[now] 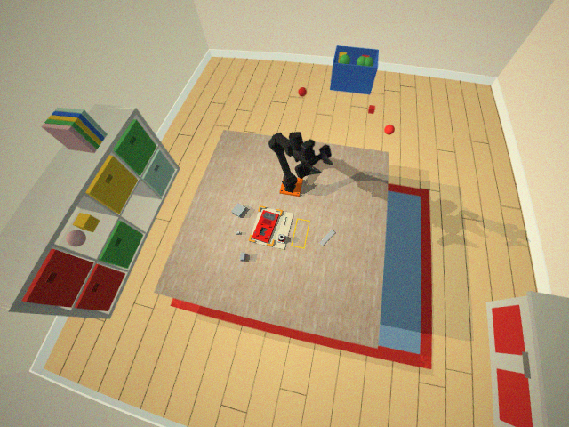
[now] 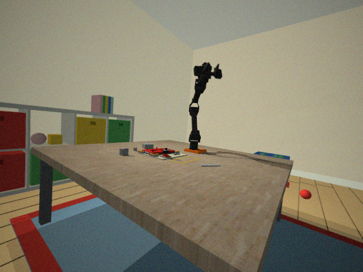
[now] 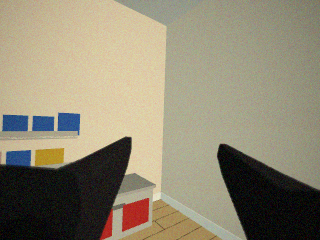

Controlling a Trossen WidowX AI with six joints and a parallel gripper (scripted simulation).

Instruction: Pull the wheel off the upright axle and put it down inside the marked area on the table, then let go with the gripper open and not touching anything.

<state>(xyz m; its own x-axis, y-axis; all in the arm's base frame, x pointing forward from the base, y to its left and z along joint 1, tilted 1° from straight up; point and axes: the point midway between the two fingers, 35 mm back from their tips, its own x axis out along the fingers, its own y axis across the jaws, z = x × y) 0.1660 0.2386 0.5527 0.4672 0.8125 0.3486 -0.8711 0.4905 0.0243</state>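
The dark wheel is 55 cm below my gripper tip, 17 cm to the right of it and 17 cm ahead of it. Round my gripper tip: flat grey bar (59 cm below, 9 cm to the left, 7 cm ahead).
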